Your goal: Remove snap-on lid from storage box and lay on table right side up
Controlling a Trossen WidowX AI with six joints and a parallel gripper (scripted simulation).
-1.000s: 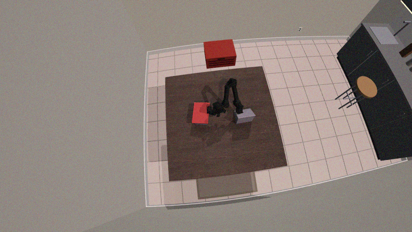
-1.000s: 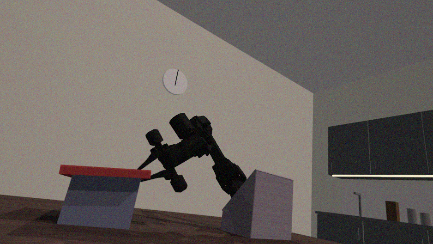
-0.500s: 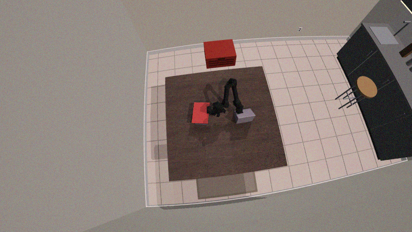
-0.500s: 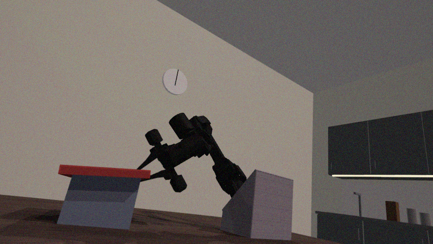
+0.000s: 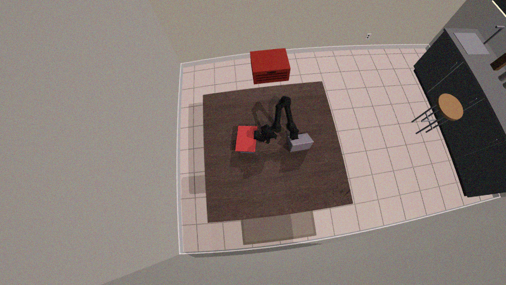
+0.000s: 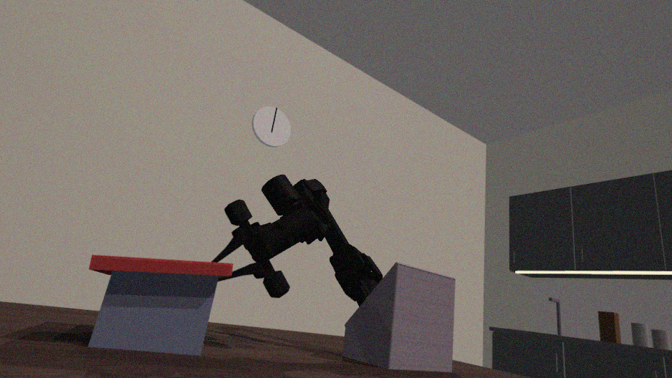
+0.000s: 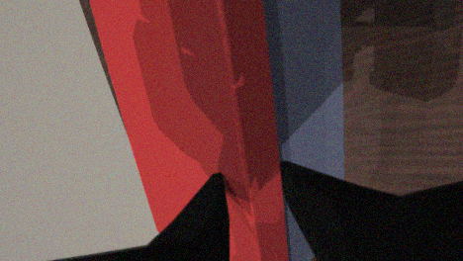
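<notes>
My gripper tip is now 7 cm short of the red lid and 2 cm to the left of it. Round my gripper tip: blue-grey storage box (7 cm ahead, 6 cm below, 2 cm to the right).
</notes>
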